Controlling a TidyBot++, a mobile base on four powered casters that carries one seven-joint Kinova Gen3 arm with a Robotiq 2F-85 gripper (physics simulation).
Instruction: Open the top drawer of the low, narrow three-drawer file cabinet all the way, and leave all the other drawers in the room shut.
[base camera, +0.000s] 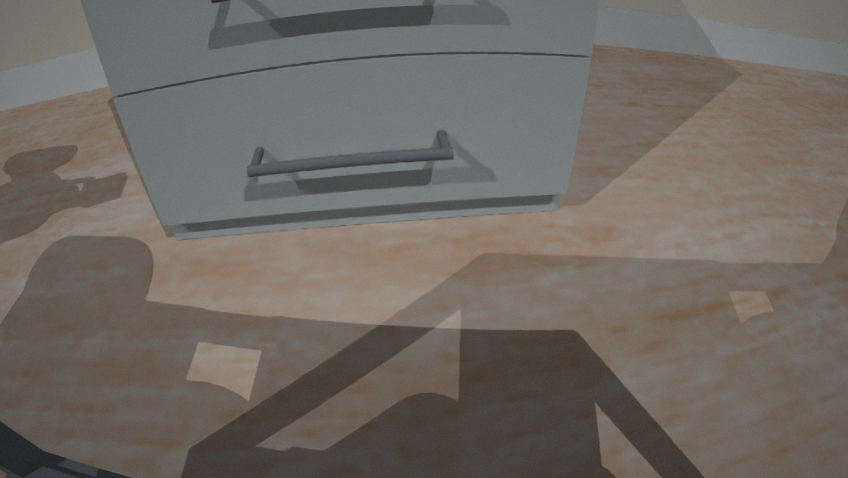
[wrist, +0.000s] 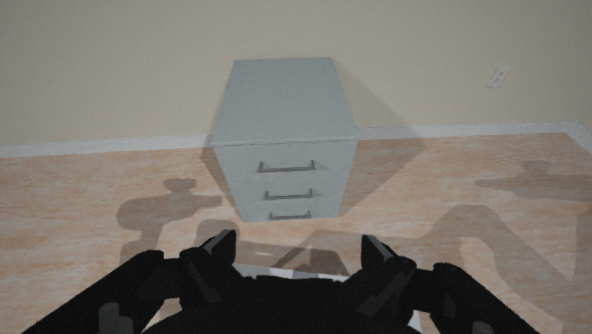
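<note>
The grey-blue three-drawer file cabinet stands against the wall. In the wrist view its top drawer, with a dark bar handle, is shut; the two lower drawers look shut too. In the base camera view the bottom drawer's handle shows, with part of the drawer above it; the top drawer does not show there. My gripper is open and empty, its fingers wide apart at the bottom of the wrist view. It is apart from the cabinet and from all its handles.
The beige wall with a white baseboard runs behind the cabinet. A wall outlet is at the right. Shadows of the arm and base fall on the wood-look floor. A dark part of the base shows at the lower left.
</note>
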